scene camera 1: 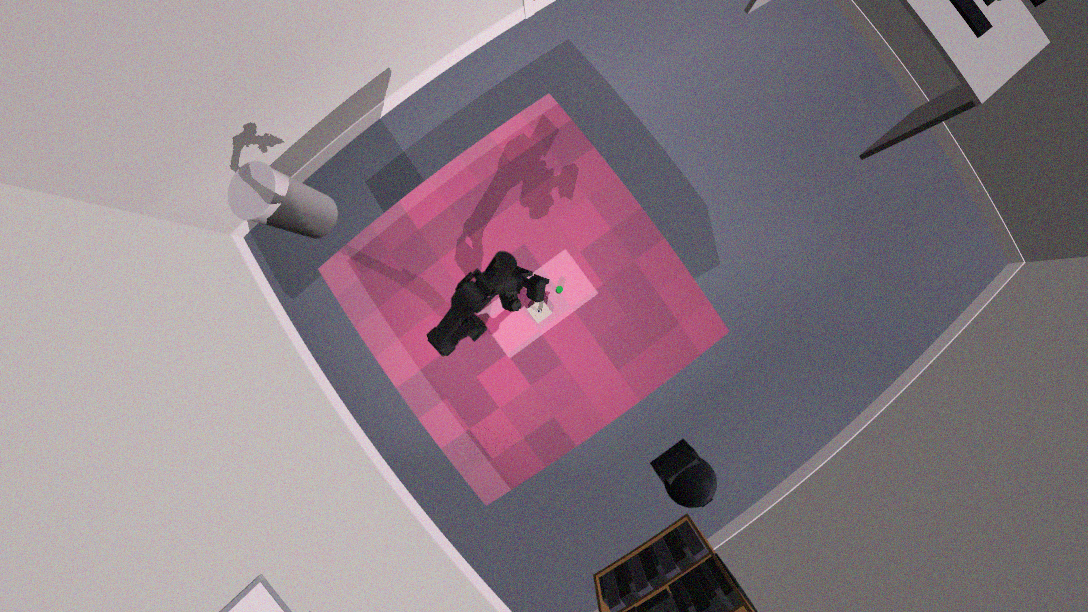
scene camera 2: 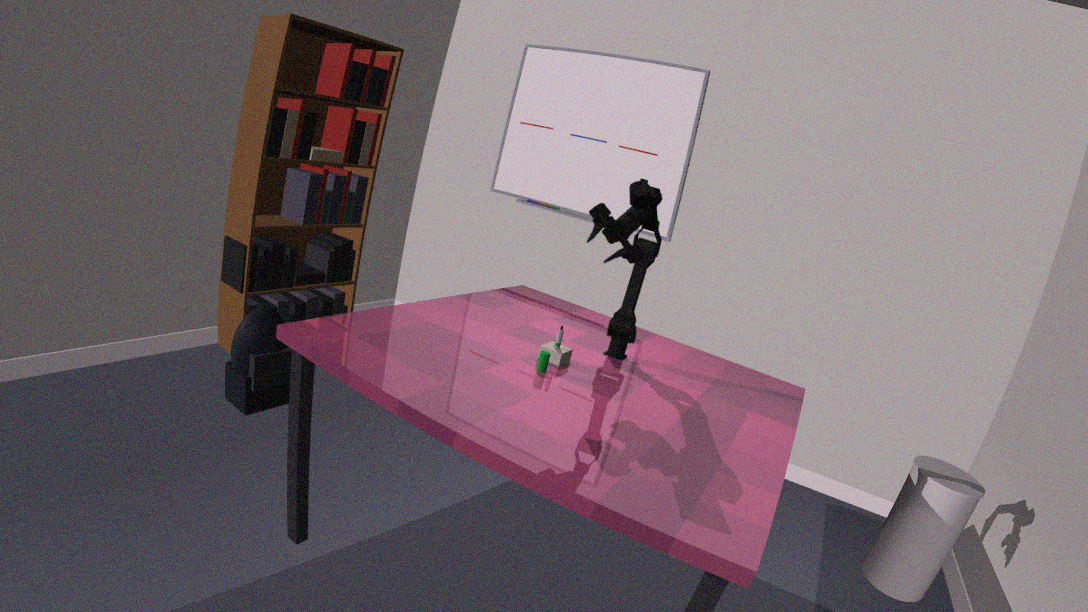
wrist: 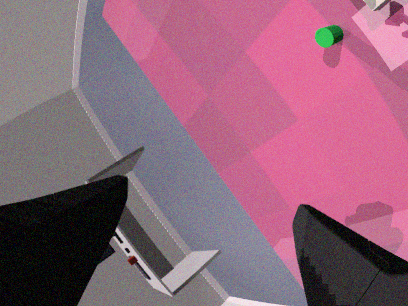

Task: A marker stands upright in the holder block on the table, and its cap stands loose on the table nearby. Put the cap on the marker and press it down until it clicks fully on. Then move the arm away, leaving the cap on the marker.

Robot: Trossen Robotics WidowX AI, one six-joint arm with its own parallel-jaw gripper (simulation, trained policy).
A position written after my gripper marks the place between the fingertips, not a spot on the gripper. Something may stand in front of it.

Note:
In view: my gripper (scene camera 2: pixel 595 252).
My gripper is seen too in scene camera 1 (scene camera 1: pixel 540 277) and in the wrist view (wrist: pixel 213 203).

